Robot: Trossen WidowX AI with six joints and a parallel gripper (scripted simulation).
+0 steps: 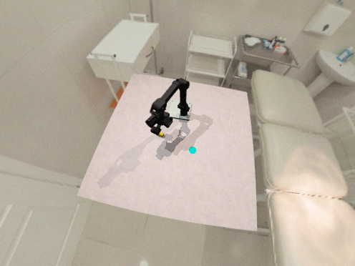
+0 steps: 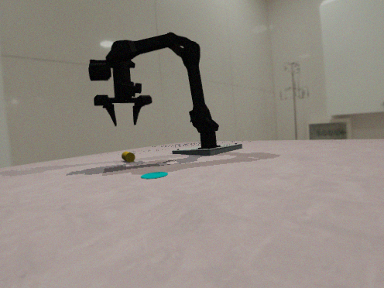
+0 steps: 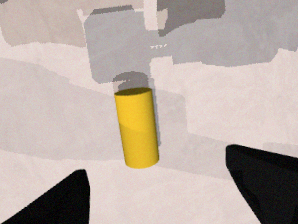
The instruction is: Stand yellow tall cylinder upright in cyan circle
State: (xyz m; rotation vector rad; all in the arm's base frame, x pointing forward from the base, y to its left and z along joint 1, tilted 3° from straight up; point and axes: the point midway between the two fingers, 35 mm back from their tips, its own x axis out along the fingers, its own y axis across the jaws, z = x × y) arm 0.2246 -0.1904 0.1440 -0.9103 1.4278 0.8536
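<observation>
Right now the yellow tall cylinder is 10 mm behind my gripper tip, 20 mm to the right of it and 110 mm below it. The rest, counted from my gripper tip: cyan circle (130 mm ahead, 250 mm to the left, 130 mm below).
</observation>
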